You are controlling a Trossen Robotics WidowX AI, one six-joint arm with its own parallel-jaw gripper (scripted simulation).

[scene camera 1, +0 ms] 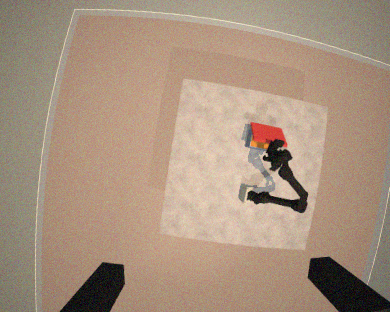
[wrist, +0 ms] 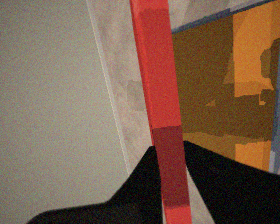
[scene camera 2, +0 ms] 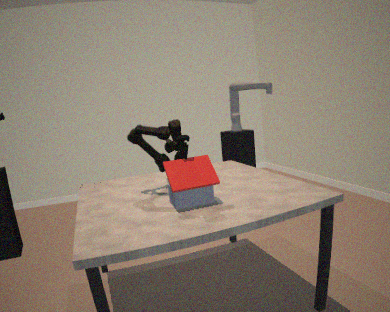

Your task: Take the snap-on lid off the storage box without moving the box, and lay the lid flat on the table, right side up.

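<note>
Lid: carried by the gripper. Storage box: also visible.
</note>
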